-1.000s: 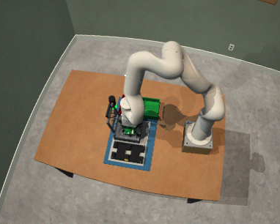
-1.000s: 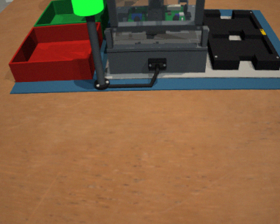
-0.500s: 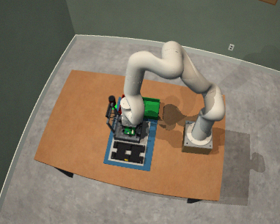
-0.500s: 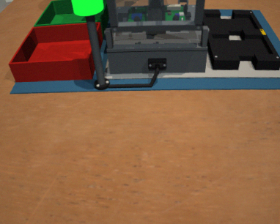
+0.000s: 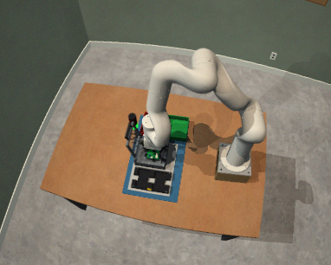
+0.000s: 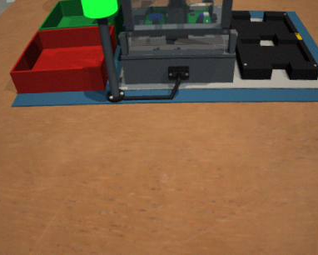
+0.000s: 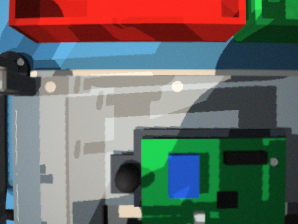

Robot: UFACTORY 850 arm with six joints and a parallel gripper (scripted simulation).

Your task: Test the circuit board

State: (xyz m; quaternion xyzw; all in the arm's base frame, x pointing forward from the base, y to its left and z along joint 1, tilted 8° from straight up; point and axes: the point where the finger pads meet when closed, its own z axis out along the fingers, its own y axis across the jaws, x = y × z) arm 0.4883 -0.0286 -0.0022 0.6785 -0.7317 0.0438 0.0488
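Right now my hand is 19 cm to the left of the green bin, 12 cm past it and 7 cm above it. The rest, counted from my hand: lid: 12 cm ahead, 10 cm above, 1 cm to the right; green circuit board: 1 cm below; red bin: 20 cm to the right, 7 cm below, 3 cm ahead.
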